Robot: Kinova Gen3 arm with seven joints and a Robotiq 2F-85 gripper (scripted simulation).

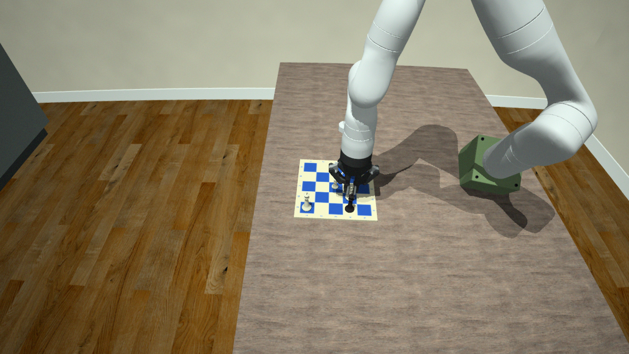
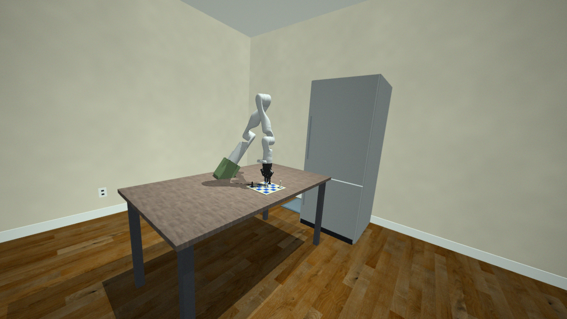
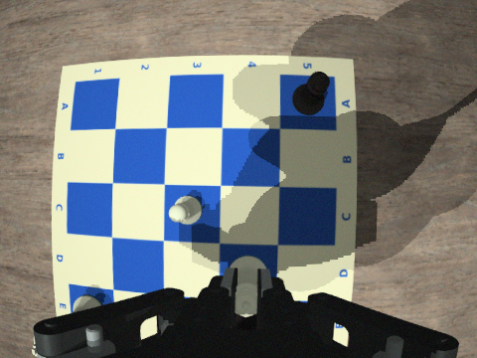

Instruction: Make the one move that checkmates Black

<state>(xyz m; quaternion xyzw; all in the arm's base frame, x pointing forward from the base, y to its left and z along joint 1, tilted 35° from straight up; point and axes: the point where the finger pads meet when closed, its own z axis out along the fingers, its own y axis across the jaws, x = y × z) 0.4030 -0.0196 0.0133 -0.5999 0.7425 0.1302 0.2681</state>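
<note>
The tall black piece is 10 mm ahead of my hand, 40 mm to the left of it and 10 mm below it. Also, from my hand: white pawn (30 mm ahead, 50 mm to the right, 30 mm below); then blue-and-cream chessboard (30 mm ahead, 40 mm to the right, 50 mm below); then black pawn (50 mm behind, 110 mm to the right, 20 mm below).
</note>
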